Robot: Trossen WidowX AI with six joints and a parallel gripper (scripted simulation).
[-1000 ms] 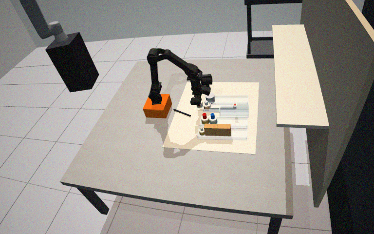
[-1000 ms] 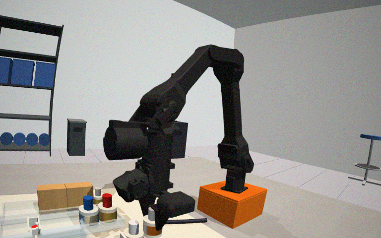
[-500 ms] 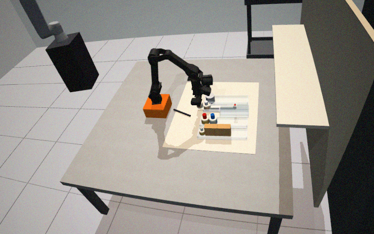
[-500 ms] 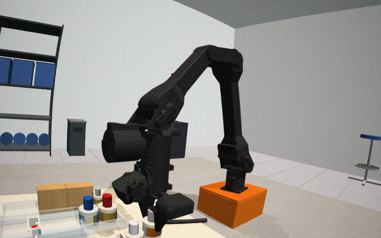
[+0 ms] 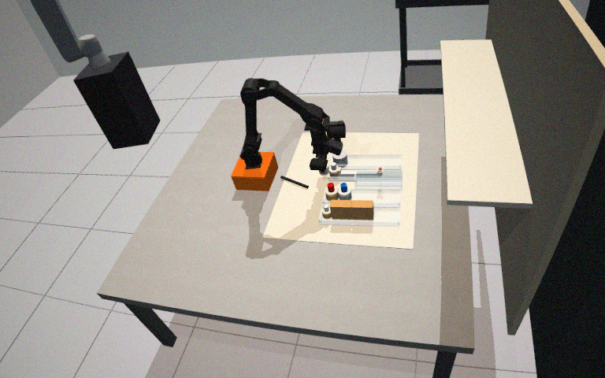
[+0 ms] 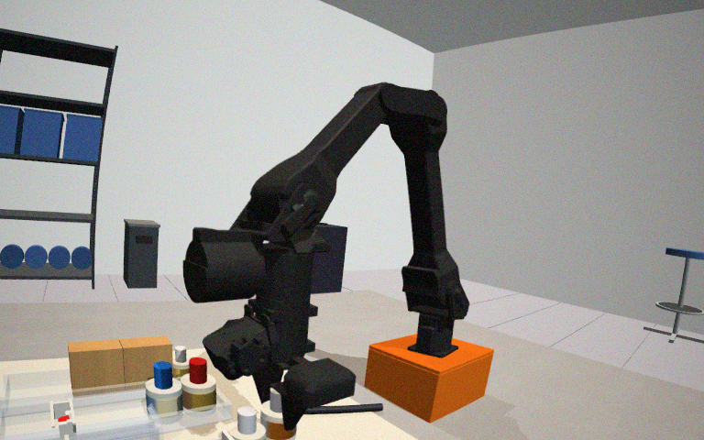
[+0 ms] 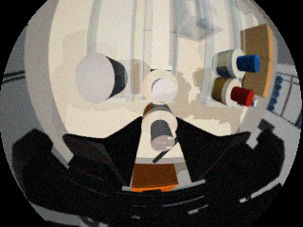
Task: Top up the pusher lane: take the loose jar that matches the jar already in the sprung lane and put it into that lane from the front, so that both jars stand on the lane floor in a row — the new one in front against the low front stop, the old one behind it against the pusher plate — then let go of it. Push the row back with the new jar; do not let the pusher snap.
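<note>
The grey-topped cylinder lies 70 mm to the left of my gripper tip, 70 mm ahead of it and 20 mm below it. Round my gripper tip: black rod 130 mm behind, 40 mm below, 20 mm to the right; then clear sprung lane 190 mm ahead, 50 mm to the right, 30 mm below; then small jar 220 mm to the right, 10 mm below, 10 mm ahead.
</note>
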